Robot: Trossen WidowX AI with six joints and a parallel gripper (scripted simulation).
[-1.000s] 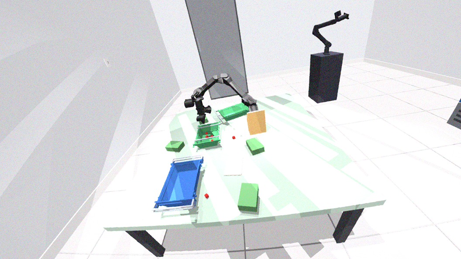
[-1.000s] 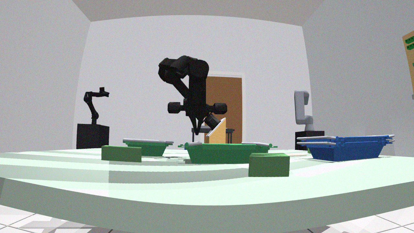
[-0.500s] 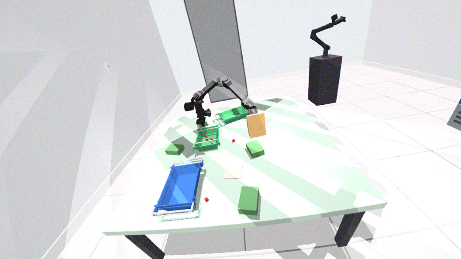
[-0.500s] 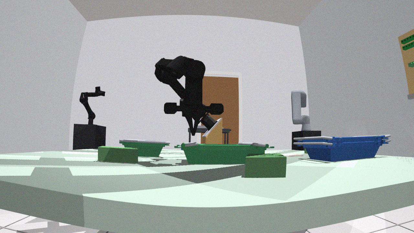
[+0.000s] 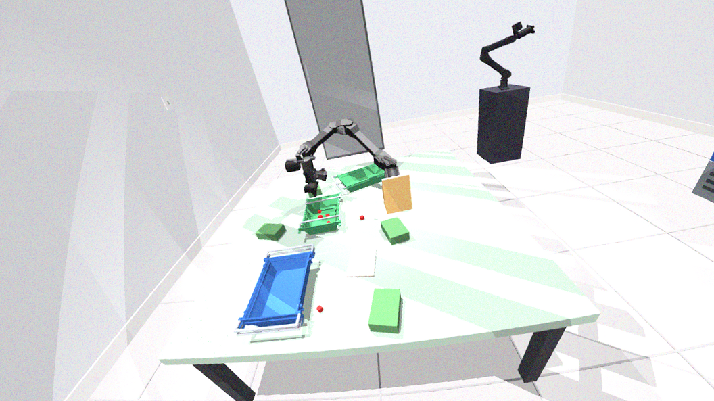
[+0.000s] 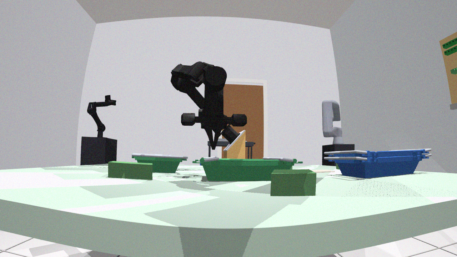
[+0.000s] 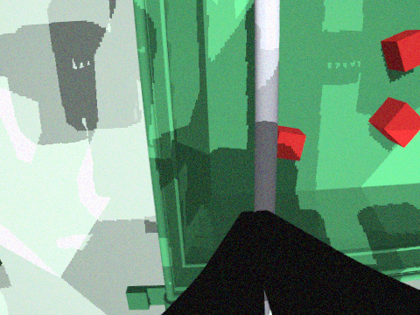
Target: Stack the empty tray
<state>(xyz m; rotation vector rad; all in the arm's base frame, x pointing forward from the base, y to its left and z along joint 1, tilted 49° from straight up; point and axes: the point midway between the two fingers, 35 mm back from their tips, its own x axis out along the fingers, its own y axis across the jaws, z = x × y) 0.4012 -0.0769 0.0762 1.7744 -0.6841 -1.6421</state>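
My gripper tip is now 250 mm past the green tray, 230 mm to the left of it and 40 mm above it. The rest, counted from my gripper tip: beige card: 430 mm to the left, 210 mm behind, 80 mm below.
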